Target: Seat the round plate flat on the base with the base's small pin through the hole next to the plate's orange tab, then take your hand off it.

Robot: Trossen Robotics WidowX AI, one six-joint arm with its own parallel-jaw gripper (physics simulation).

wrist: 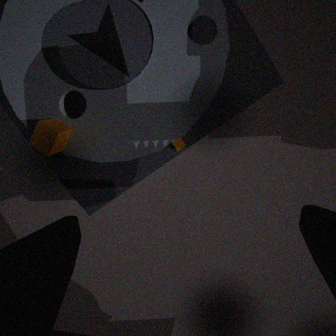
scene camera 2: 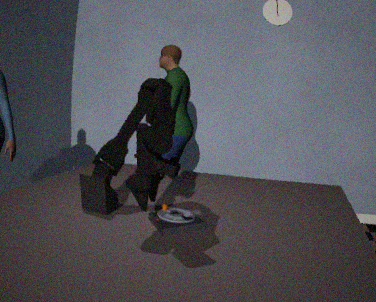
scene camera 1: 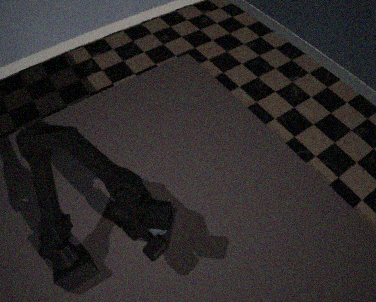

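Seen in the pictures: gripper, between the fingertips: (scene camera 2: 148, 206) (scene camera 1: 142, 240); arm's base, origin of its link: (scene camera 2: 98, 183) (scene camera 1: 69, 264).
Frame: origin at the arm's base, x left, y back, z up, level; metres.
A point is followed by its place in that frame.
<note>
The round pale plate (scene camera 2: 165, 217) @[x -0.016, y -0.260, z -0.048 m] (wrist: 165, 75) lies over the dark square base (scene camera 2: 168, 228) @[x -0.046, y -0.286, z -0.064 m] (wrist: 255, 75). Its orange tab (scene camera 2: 164, 206) @[x 0.036, y -0.228, z -0.038 m] (wrist: 50, 136) is at the lower left in the wrist view, with a dark round hole (wrist: 73, 104) beside it. I cannot make out the pin in that hole, nor tell whether the plate sits fully flat. A small orange mark (wrist: 179, 144) shows at the plate's lower right rim. My gripper (scene camera 2: 149, 204) @[x -0.023, y -0.211, z -0.022 m] (wrist: 192, 222) is open and empty, off to the tab side of the plate. In scene camera 1 the arm hides most of the plate and base.
The black arm (scene camera 1: 95, 155) @[x 0.090, y -0.187, z 0.288 m] (scene camera 2: 155, 120) @[x -0.035, y -0.239, z 0.213 m] casts shadows across the table (scene camera 1: 240, 165) @[x 0.080, y -0.637, z -0.086 m] (scene camera 2: 290, 240) @[x 0.059, y -0.600, z -0.086 m] and partly over the plate. Checkered floor (scene camera 1: 310, 135) lies beyond the table edge. A person in green (scene camera 2: 180, 100) stands behind the arm; another person (scene camera 2: 5, 115) shows at the left edge.
</note>
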